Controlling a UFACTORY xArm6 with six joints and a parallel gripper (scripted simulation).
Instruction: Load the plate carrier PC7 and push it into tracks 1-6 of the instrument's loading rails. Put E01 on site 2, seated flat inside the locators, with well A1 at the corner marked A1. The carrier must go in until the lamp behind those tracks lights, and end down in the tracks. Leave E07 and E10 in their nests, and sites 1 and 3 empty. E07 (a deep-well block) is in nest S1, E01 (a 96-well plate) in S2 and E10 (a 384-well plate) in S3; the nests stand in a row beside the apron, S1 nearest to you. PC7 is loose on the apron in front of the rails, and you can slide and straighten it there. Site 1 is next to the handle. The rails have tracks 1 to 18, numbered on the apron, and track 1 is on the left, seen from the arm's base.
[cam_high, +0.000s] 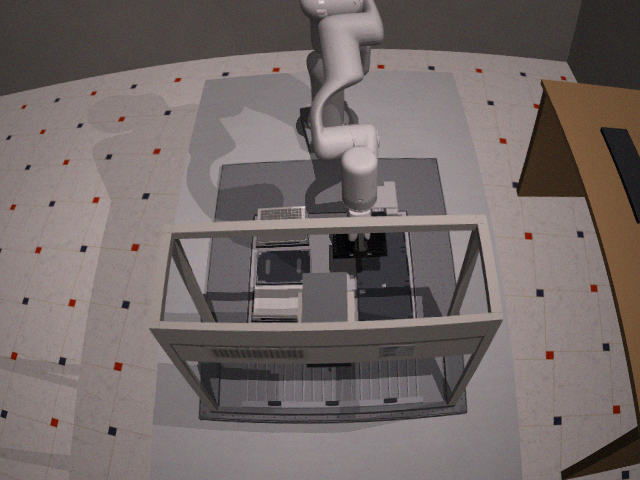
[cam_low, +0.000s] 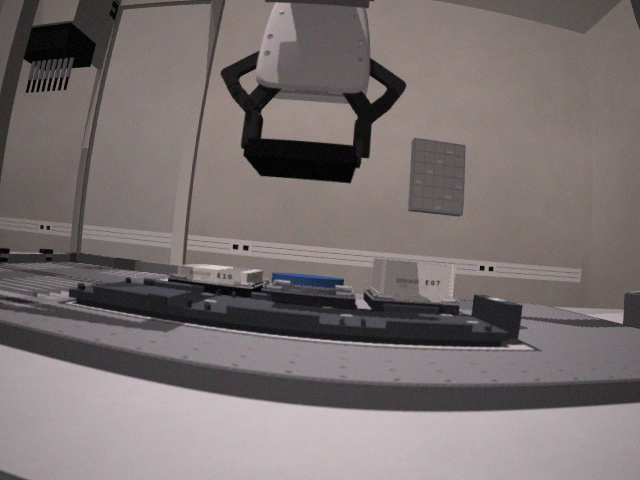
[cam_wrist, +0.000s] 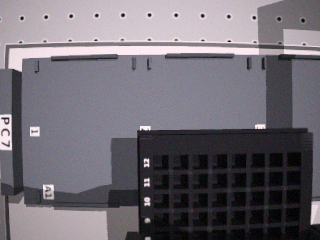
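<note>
The plate carrier PC7 is 120 mm below my hand and 60 mm to the left of it. Round my hand: nest S2: 190 mm to the right, 140 mm below, 30 mm behind; then well plate E01: 10 mm below; then pipetting head: 330 mm ahead, 140 mm above, 110 mm to the right.
</note>
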